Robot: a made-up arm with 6 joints. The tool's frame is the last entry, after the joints. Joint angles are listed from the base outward. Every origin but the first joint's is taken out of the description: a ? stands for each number. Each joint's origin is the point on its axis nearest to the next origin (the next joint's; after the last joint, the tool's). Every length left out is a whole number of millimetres.
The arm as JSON. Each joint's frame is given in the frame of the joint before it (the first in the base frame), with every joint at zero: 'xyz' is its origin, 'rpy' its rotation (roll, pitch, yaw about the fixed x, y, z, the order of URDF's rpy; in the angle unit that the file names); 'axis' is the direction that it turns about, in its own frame. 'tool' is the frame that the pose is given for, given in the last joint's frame.
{
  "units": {
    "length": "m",
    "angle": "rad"
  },
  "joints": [
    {
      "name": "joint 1",
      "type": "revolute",
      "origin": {
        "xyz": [
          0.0,
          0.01,
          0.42
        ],
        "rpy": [
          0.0,
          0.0,
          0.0
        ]
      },
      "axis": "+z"
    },
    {
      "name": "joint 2",
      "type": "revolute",
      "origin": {
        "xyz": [
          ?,
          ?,
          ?
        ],
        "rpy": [
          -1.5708,
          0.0,
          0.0
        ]
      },
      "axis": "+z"
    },
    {
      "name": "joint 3",
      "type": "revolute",
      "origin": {
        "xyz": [
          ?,
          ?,
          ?
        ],
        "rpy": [
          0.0,
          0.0,
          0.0
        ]
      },
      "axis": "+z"
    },
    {
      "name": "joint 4",
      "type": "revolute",
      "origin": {
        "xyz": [
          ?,
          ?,
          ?
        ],
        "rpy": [
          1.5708,
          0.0,
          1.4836
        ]
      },
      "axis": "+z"
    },
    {
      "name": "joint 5",
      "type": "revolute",
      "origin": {
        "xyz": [
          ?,
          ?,
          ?
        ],
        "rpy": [
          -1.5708,
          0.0,
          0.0
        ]
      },
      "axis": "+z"
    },
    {
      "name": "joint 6",
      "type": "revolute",
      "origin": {
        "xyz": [
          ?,
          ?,
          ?
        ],
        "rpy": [
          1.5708,
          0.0,
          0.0
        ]
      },
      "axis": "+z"
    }
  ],
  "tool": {
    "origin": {
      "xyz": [
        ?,
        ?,
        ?
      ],
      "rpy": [
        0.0,
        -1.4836,
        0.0
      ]
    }
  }
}
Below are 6 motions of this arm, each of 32 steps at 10 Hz.
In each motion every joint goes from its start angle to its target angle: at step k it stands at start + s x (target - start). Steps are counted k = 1, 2, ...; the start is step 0. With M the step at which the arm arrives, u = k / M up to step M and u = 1 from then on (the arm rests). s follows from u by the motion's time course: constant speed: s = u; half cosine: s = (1 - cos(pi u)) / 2; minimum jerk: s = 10 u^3 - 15 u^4 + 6 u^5.
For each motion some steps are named. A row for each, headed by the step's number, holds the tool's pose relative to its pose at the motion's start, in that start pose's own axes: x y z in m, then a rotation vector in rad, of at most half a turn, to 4 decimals.
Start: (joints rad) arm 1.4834 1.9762 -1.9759 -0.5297 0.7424 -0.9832
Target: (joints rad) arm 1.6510 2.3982 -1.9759 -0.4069 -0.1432 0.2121
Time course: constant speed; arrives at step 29
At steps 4, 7, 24, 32:
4: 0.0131 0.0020 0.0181 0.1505 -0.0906 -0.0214
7: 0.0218 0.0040 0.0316 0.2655 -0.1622 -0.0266
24: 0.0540 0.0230 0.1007 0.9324 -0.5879 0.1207
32: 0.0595 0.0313 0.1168 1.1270 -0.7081 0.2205

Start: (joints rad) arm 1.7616 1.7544 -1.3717 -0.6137 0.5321 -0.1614
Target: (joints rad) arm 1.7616 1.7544 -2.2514 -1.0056 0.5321 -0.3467
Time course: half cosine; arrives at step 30
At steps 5, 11, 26, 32:
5: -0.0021 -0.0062 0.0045 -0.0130 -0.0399 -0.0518
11: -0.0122 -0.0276 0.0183 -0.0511 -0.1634 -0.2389
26: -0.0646 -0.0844 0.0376 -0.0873 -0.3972 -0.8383
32: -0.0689 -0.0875 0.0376 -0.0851 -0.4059 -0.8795

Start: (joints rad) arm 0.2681 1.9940 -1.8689 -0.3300 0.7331 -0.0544
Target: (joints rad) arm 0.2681 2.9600 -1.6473 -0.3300 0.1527 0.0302
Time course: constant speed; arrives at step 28
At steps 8, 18, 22, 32:
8: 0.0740 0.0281 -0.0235 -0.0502 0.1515 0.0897
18: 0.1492 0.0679 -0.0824 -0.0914 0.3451 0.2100
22: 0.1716 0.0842 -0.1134 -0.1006 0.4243 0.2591
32: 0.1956 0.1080 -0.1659 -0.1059 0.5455 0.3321

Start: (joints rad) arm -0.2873 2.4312 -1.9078 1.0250 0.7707 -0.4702
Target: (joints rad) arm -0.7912 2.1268 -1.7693 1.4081 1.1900 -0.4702
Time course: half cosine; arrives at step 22
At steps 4, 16, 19, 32:
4: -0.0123 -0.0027 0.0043 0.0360 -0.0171 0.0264
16: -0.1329 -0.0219 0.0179 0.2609 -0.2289 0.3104
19: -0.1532 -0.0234 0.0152 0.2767 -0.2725 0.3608
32: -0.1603 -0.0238 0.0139 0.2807 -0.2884 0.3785

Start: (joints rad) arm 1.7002 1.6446 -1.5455 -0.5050 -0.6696 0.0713
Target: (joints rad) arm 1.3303 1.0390 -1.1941 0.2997 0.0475 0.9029
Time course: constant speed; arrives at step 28
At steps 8, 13, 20, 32:
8: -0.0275 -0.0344 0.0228 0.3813 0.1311 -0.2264
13: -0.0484 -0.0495 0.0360 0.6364 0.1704 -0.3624
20: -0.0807 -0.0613 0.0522 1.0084 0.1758 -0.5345
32: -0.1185 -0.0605 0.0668 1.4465 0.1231 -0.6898

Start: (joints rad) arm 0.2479 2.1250 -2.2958 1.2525 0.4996 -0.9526
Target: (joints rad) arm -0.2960 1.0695 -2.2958 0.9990 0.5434 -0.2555
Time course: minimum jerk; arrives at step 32
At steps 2, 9, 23, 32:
2: -0.0005 0.0000 0.0006 0.0000 -0.0020 -0.0007
9: -0.0329 0.0039 0.0366 -0.0073 -0.1245 -0.0427
23: -0.2130 0.1172 0.1156 -0.1904 -0.7112 -0.1680
32: -0.2379 0.1525 0.1075 -0.2533 -0.8061 -0.1717

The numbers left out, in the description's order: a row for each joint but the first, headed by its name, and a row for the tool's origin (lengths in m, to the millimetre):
joint 2: 0.0 0.0 0.0
joint 3: -0.2 -0.05 0.0
joint 4: 0.091 -0.018 0.0
joint 5: -0.012 0.0 0.0
joint 6: 0.026 -0.059 0.0
tool: -0.011 0.02 0.0

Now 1 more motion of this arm.
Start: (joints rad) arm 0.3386 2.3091 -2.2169 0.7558 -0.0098 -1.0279
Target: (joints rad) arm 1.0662 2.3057 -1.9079 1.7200 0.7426 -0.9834
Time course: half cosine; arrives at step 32
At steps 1, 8, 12, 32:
1: -0.0001 0.0007 0.0001 0.0021 0.0012 0.0036
8: -0.0107 0.0390 0.0039 0.1240 0.0746 0.2223
12: -0.0287 0.0790 0.0095 0.2512 0.1620 0.4709
32: -0.1471 0.1908 0.0392 0.7288 0.5834 1.4894

